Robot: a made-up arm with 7 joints. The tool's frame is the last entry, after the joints.
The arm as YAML. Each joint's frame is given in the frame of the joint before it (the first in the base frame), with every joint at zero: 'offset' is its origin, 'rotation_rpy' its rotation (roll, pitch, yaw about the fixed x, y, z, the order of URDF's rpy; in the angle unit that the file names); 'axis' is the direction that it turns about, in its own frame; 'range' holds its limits. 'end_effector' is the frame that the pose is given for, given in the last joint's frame.
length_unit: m
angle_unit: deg
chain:
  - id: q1
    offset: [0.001, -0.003, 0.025]
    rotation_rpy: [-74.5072, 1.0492, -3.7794]
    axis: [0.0, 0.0, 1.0]
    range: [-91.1, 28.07]
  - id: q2
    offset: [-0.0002, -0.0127, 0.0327]
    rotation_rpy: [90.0, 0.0, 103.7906]
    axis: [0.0, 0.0, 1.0]
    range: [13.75, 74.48]
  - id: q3
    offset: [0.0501, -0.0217, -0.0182]
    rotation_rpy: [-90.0, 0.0, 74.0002]
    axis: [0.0, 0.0, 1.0]
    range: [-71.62, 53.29]
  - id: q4
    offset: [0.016, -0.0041, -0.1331]
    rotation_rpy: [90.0, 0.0, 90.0]
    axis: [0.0, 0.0, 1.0]
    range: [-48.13, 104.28]
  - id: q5
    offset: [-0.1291, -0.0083, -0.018]
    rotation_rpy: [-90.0, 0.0, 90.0]
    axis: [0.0, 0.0, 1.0]
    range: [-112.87, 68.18]
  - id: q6
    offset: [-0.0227, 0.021, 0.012]
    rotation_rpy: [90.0, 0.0, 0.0]
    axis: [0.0, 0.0, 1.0]
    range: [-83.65, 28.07]
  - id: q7
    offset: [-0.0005, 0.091, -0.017]
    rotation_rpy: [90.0, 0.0, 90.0]
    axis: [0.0, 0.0, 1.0]
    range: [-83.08, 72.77]
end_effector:
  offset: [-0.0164, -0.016, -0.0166]
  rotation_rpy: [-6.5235, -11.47, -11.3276]
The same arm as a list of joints. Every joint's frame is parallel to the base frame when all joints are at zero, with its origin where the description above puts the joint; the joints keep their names.
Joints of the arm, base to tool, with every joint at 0 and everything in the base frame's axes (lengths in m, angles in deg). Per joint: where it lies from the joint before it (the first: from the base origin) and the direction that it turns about. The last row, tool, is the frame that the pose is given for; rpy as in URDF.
q1: xyz 0.001 -0.003 0.025 axis 0.068403 0.961235 0.26711
q2: xyz 0.002 0.028 0.021 axis 0.968889 -0.0002 -0.247497
q3: xyz -0.031 -0.007 -0.048 axis 0.247497 -0.0001 0.968889
q4: xyz -0.029 0.016 -0.13 axis 0.0002 1 0
q5: xyz 0.123 -0.018 -0.04 axis 0.968889 -0.0002 -0.247497
q6: xyz 0.006 -0.021 -0.025 axis 0.0002 1 0
q7: xyz 0.088 -0.017 -0.023 axis 0.247497 -0.0001 0.968889
tool: xyz -0.02 -0.016 -0.012 rpy -9.31 2.59 -11.12
Joint limits (deg, base to tool): -91.1..28.07 13.75..74.48 -71.62..53.29 -48.13..104.28 -112.87..68.18 -83.65..28.07 -83.08..72.77

